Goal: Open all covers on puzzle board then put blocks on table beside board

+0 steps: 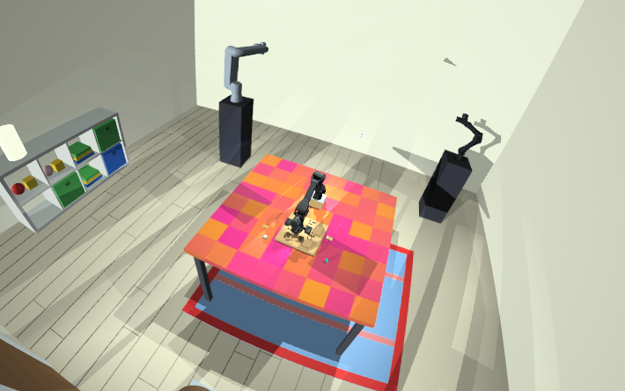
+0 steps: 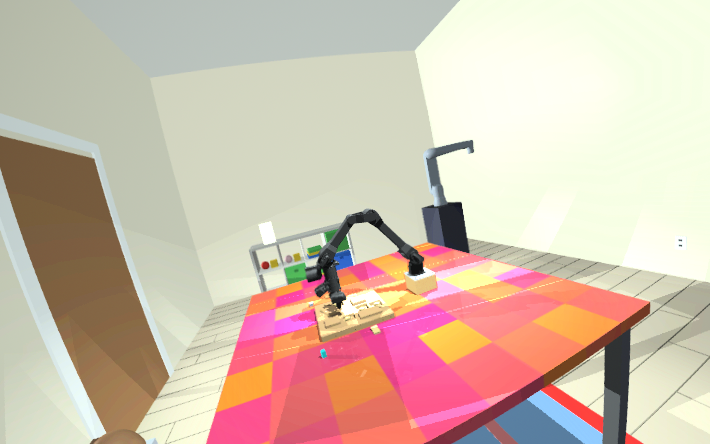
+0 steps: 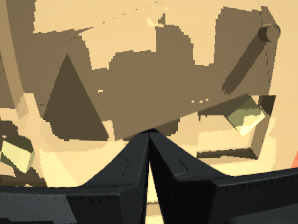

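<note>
My gripper tip is now 4 cm past the tan wooden puzzle board and 5 cm to the right of it. Round my gripper tip: cyan block (13 cm ahead, 25 cm to the left, 1 cm below).
</note>
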